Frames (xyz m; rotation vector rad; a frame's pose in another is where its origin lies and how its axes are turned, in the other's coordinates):
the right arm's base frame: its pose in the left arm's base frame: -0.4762 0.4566 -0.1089 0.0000 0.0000 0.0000
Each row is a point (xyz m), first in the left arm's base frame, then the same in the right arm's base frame.
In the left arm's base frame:
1: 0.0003 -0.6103 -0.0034
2: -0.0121 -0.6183 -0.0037
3: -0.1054 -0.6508 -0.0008
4: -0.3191 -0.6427 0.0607
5: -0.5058 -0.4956 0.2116
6: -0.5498 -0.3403 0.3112
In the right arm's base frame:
1: 0.4765 -1.0669 0.1055
2: 0.4641 -1.0749 0.1052
3: 0.3708 -1.1074 0.1081
4: 0.1571 -1.0993 0.1696
5: -0.0296 -0.9522 0.3205
6: -0.0736 -0.7969 0.4201

